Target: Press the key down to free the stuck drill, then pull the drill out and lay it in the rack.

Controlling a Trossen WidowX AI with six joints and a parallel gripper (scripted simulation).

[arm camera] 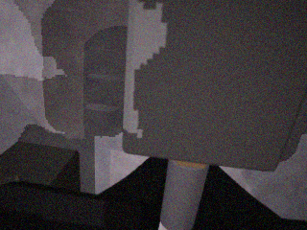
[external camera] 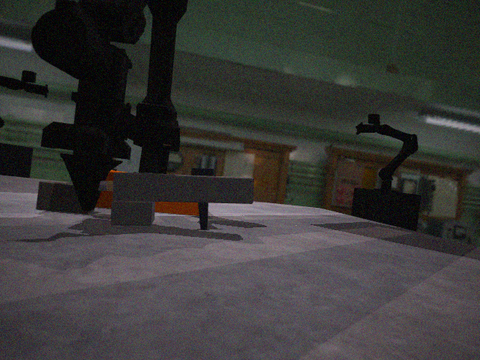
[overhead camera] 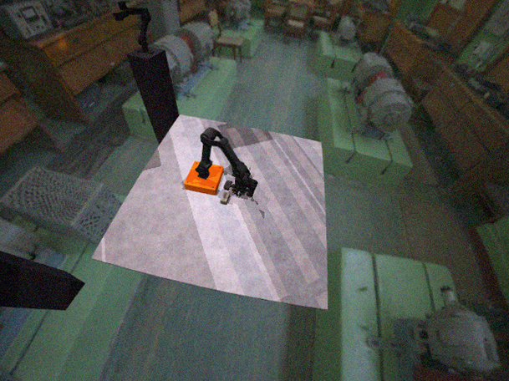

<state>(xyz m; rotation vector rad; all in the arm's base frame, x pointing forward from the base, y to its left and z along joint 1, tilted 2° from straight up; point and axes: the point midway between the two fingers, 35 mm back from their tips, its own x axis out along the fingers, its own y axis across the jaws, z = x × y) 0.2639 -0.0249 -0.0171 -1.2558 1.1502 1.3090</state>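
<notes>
Right now my gripper tip is 50 mm to the right of the tan drill, 40 mm below it and 10 mm past it. The rest, counted from my gripper tip: grey rack 70 mm behind, 60 mm to the right, 10 mm above; then dark key 140 mm to the left, 40 mm above, 20 mm behind.
</notes>
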